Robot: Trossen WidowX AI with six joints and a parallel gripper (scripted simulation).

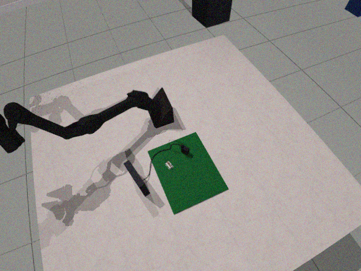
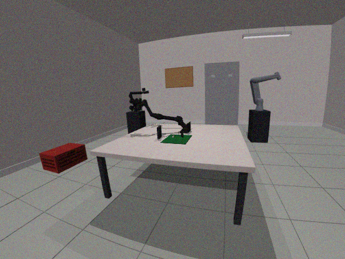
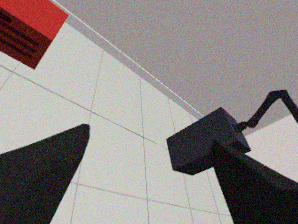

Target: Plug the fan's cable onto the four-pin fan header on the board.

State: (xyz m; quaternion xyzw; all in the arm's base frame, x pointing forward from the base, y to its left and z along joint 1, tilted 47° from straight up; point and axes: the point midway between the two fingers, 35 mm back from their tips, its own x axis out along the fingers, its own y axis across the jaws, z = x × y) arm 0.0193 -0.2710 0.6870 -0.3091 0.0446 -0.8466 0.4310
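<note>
The black plug is 730 mm to the left of my gripper tip, 300 mm below it and 290 mm ahead of it. Also, from my gripper tip: black fan (500 mm to the left, 320 mm ahead, 260 mm below); white fan header (640 mm to the left, 320 mm below, 310 mm ahead); green board (690 mm to the left, 360 mm ahead, 340 mm below).
</note>
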